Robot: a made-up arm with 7 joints.
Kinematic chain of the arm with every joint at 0, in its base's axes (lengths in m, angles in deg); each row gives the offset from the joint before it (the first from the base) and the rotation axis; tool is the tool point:
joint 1: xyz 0 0 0 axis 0 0.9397 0.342
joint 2: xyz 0 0 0 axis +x
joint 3: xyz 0 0 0 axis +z
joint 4: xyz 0.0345 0 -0.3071 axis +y
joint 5: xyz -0.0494 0 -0.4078 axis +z
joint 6: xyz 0 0 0 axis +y
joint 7: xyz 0 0 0 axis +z
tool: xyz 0 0 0
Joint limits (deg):
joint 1: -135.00..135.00
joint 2: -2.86..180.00
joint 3: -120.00..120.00
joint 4: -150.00..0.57
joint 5: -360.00..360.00
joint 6: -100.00..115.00
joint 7: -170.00..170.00
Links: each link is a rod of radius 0.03 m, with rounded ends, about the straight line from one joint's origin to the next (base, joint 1, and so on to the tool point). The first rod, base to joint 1, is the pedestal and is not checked.
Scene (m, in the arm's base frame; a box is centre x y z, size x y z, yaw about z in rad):
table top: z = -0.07
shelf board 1: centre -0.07 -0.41 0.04 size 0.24 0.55 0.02 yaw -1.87
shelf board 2: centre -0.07 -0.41 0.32 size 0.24 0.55 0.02 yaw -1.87
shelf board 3: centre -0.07 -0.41 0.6 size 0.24 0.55 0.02 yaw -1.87
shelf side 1: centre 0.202 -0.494 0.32 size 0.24 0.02 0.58 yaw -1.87
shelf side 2: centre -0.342 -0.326 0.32 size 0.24 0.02 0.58 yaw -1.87
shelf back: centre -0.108 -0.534 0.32 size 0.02 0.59 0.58 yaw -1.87
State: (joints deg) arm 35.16 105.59 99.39 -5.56 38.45 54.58 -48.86
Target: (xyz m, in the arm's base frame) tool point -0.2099 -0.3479 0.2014
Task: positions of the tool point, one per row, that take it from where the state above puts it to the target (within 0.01 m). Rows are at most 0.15 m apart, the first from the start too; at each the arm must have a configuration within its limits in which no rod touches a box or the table.
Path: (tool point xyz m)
1: 0.0241 0.6401 0.3258
2: 0.0466 0.5687 0.4190
3: 0.0455 0.4745 0.4937
4: 0.0234 0.3652 0.5420
5: -0.0141 0.2501 0.5581
6: -0.0593 0.1380 0.5396
7: -0.1030 0.0373 0.4880
8: -0.1364 -0.0450 0.4085
9: -0.1520 -0.1040 0.3093
10: -0.1448 -0.1368 0.2014
11: -0.1668 -0.1789 0.2180
12: -0.1854 -0.2296 0.2250
13: -0.1999 -0.2868 0.2201
14: -0.2099 -0.3479 0.2014

